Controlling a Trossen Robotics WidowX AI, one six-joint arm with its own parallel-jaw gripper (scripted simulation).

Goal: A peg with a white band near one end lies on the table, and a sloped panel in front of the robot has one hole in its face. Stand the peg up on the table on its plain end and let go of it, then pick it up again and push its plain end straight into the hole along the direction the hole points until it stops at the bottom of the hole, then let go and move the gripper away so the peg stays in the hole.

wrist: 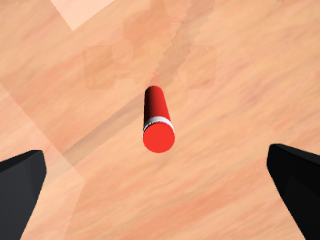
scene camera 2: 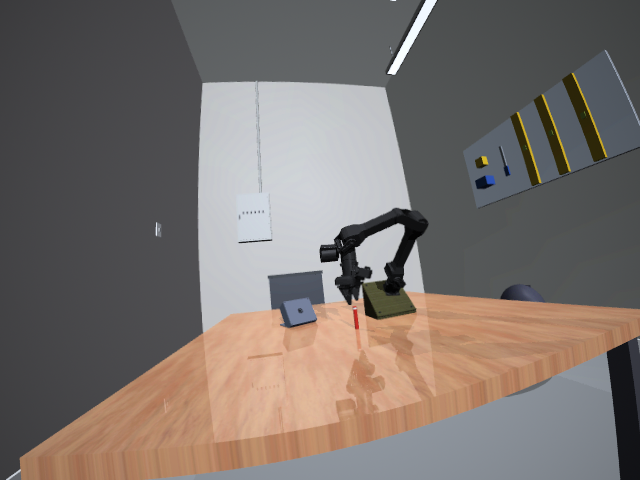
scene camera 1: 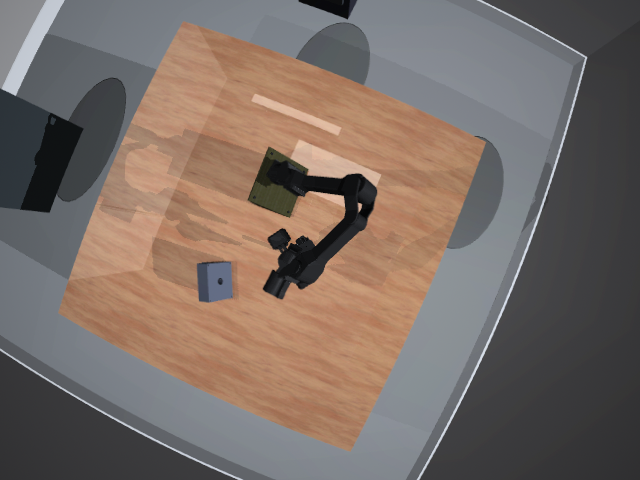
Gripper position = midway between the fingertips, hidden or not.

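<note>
Scene camera 1 shows a grey sloped panel [scene camera 1: 207, 275]. Scene camera 2 shows the gripper [scene camera 2: 353, 302], open, holding nothing. The wrist view shows a red peg [wrist: 157, 134], plus the gripper [wrist: 158, 158].
</note>
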